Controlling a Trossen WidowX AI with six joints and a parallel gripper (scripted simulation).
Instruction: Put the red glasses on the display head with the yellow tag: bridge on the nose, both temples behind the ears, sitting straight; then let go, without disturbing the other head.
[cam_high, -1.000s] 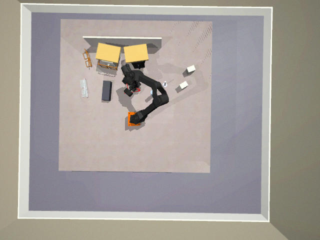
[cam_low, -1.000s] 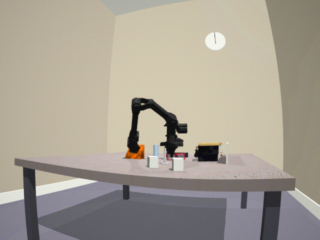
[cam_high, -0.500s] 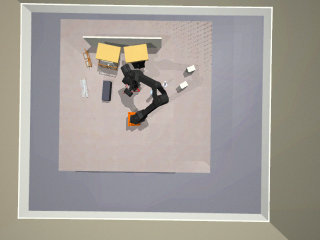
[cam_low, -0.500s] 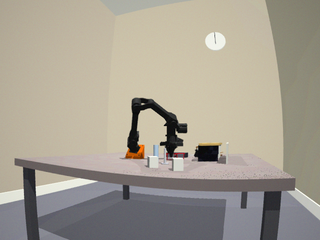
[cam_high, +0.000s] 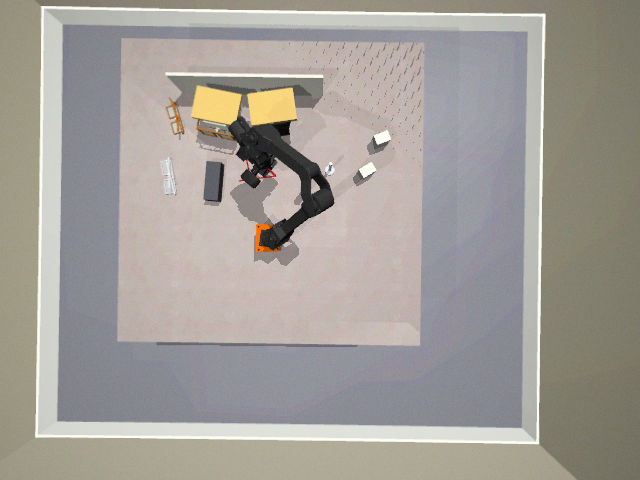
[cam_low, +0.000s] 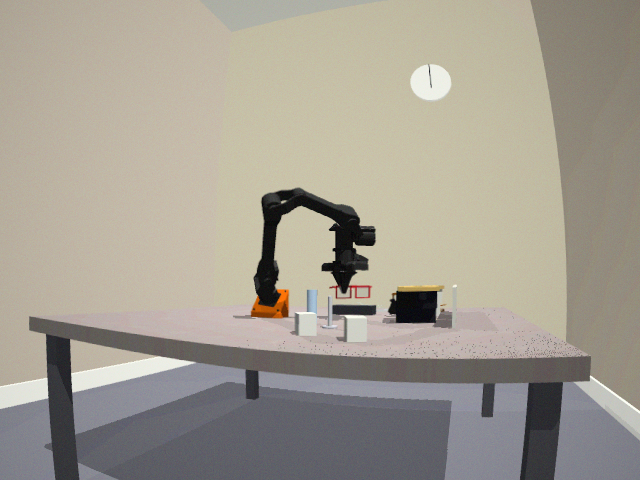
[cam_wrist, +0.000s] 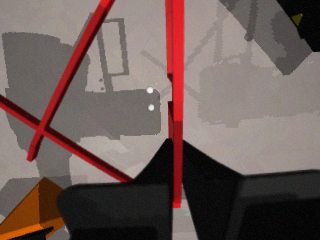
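The thin grey peg lies 50 mm ahead of my gripper tip, 240 mm to the right of it and 60 mm below it. The rest, counted from my gripper tip: dark case 50 mm behind, 240 mm to the left, 70 mm below; dark display head 210 mm ahead, 30 mm below; pale blue cylinder 40 mm behind, 150 mm to the right, 40 mm below.
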